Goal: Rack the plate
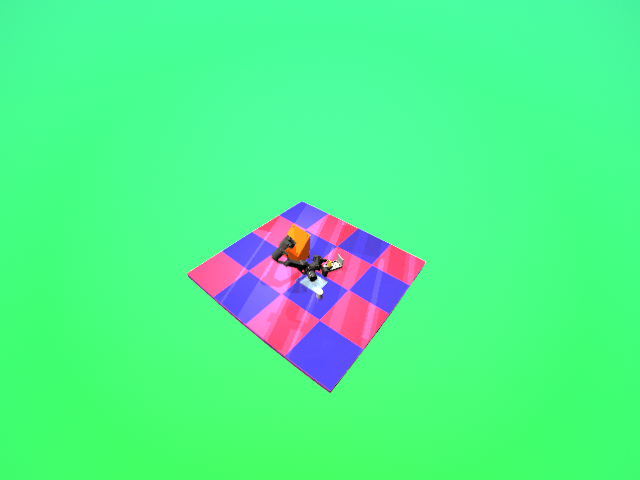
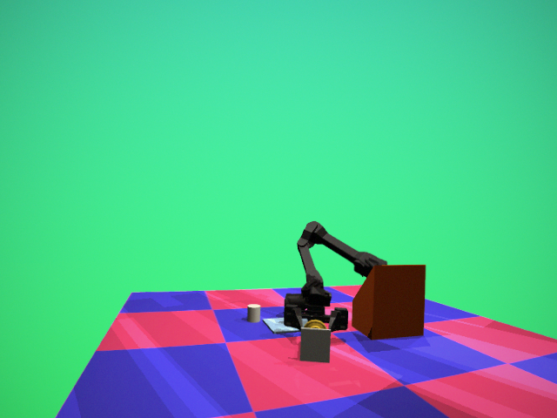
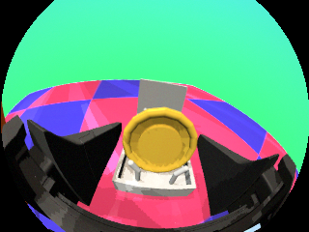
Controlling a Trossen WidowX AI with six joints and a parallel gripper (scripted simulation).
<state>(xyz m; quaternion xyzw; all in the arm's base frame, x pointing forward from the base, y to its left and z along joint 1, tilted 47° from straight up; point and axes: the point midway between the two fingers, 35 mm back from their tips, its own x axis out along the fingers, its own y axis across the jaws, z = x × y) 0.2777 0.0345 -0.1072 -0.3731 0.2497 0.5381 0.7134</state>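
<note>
Right now the plate is 10 mm to the right of my gripper tip. Also, from my gripper tip: pale blue mat: 30 mm ahead, 190 mm to the right, 50 mm below; dish rack: 10 mm ahead, 20 mm to the left, 30 mm below; blue utensil: 70 mm behind, 230 mm to the right, 40 mm below.
</note>
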